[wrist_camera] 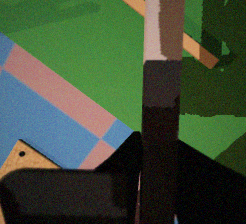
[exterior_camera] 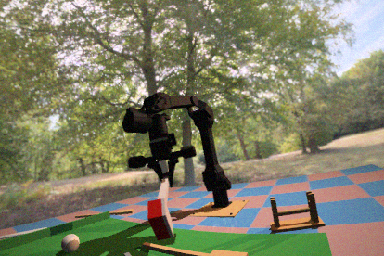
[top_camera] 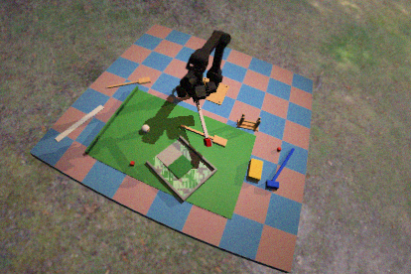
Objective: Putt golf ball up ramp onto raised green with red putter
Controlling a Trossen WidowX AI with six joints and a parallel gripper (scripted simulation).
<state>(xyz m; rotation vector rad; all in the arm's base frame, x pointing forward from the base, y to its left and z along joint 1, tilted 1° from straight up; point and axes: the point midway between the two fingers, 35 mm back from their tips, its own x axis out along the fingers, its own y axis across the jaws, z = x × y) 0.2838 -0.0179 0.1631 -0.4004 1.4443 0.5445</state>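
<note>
Now: the red putter 9 cm ahead of my gripper tip, 7 cm to the left of it and 1 cm above it. Round my gripper tip: blue putter (10 cm ahead, 53 cm to the left, 12 cm below); then yellow block (17 cm ahead, 39 cm to the left, 12 cm below); then white golf ball (19 cm ahead, 18 cm to the right, 11 cm below).
</note>
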